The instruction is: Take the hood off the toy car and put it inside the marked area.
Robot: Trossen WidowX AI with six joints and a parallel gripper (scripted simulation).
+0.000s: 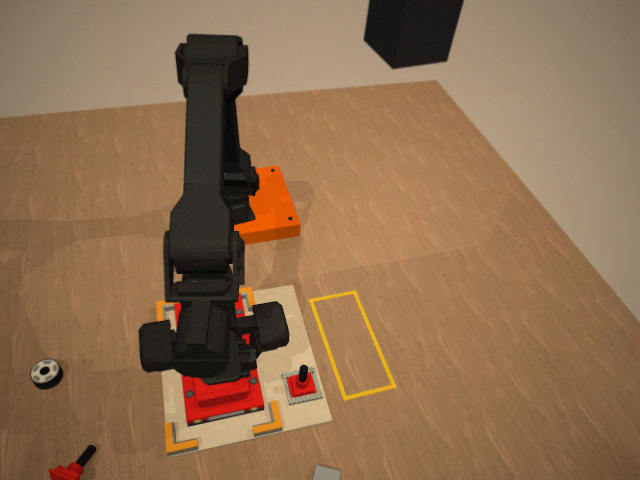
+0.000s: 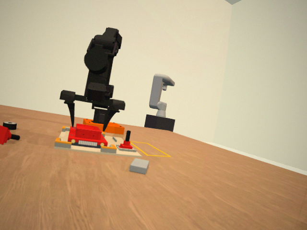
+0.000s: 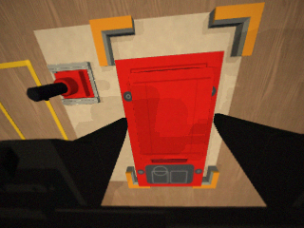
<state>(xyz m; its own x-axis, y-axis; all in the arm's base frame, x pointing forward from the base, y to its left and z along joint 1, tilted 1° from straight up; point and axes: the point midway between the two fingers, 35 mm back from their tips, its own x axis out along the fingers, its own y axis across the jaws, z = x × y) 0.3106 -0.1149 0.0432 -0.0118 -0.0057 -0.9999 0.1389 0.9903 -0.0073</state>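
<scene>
Right now my gripper tip is right at the hood. Also, from my gripper tip: black wheel: 23 cm to the right, 10 cm behind, 4 cm below.
</scene>
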